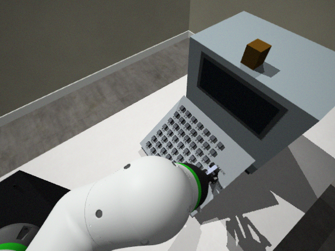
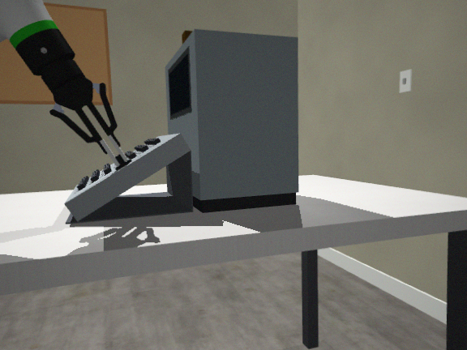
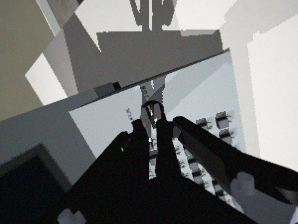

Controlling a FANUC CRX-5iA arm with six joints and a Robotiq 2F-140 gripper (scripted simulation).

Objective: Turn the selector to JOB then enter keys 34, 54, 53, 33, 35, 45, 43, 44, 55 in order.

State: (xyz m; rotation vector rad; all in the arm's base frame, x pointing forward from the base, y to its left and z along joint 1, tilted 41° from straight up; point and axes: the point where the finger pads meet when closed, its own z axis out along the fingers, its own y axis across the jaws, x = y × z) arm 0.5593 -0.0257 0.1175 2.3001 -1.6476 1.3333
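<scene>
Now: hand 10 mm short of the selector knob and 20 mm above it. Also, from my hand: key (20 mm ahead, 200 mm to the left, 10 mm below); then sloped keypad (20 mm ahead, 120 mm to the left, 70 mm below).
</scene>
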